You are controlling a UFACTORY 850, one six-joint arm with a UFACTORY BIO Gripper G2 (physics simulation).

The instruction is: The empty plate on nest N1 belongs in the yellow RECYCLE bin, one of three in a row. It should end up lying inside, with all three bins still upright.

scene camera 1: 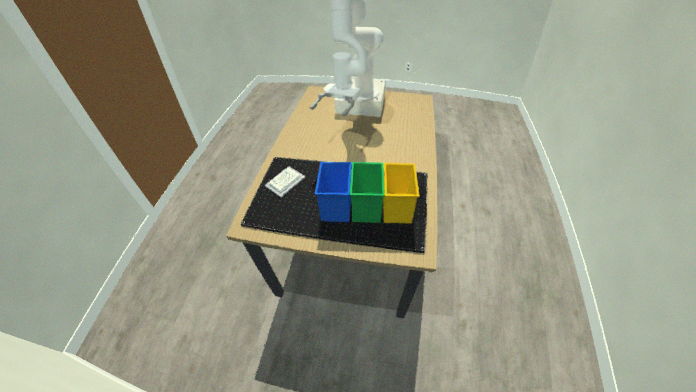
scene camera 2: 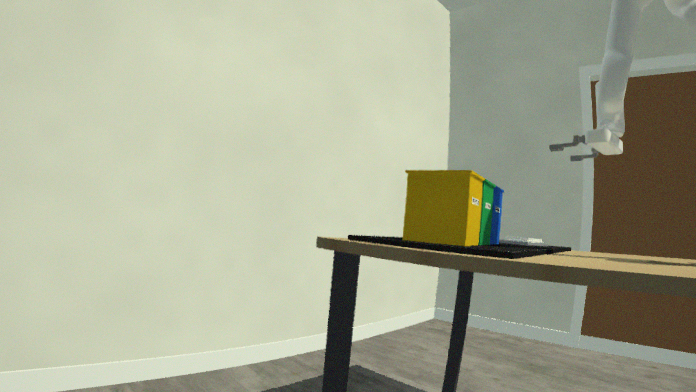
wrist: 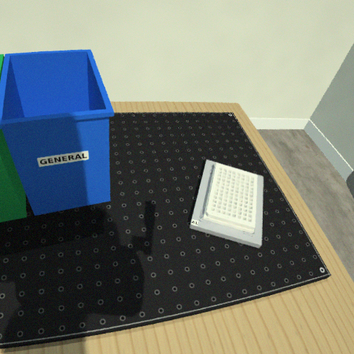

Scene:
yellow bin: scene camera 1; scene camera 2; not seen in the wrist view (out of frame)
same spot on yellow bin: [scene camera 1: 401, 191] = [scene camera 2: 469, 241]

